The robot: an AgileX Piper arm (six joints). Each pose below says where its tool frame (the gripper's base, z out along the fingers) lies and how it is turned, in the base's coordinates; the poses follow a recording.
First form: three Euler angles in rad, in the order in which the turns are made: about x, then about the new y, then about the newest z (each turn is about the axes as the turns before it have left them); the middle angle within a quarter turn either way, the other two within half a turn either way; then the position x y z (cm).
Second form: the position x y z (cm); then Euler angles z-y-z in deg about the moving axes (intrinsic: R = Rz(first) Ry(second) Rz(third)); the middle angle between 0 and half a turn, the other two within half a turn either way. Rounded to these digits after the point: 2 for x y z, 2 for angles.
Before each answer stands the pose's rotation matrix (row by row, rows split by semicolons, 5 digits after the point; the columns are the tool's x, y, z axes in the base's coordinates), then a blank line. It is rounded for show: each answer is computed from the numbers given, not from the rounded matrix.
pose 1, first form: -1.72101 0.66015 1.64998 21.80 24.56 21.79
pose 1, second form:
-0.06248 -0.78743 0.61324; -0.10122 0.61627 0.78101; -0.99290 -0.01327 -0.11821

21.80 24.56 21.79 51.86 96.79 -0.77
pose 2, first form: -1.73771 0.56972 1.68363 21.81 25.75 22.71
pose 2, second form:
-0.09481 -0.83670 0.53940; -0.10519 0.54722 0.83035; -0.98992 0.02198 -0.13990

21.81 25.75 22.71 56.99 98.04 1.27
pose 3, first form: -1.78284 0.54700 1.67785 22.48 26.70 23.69
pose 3, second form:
-0.09126 -0.84920 0.52013; -0.15492 0.52805 0.83496; -0.98370 -0.00438 -0.17975

22.48 26.70 23.69 58.08 100.36 -0.26
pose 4, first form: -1.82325 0.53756 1.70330 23.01 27.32 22.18
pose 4, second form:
-0.11348 -0.85143 0.51204; -0.18209 0.52447 0.83173; -0.97671 0.00115 -0.21455

23.01 27.32 22.18 58.38 102.39 0.07
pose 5, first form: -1.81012 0.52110 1.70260 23.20 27.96 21.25
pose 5, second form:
-0.11398 -0.85975 0.49783; -0.17143 0.51060 0.84255; -0.97858 0.01069 -0.20558

23.20 27.96 21.25 59.42 101.86 0.63
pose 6, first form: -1.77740 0.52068 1.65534 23.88 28.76 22.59
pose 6, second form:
-0.07325 -0.86438 0.49747; -0.16329 0.50247 0.84903; -0.98385 -0.01904 -0.17795

23.88 28.76 22.59 59.63 100.25 -1.11
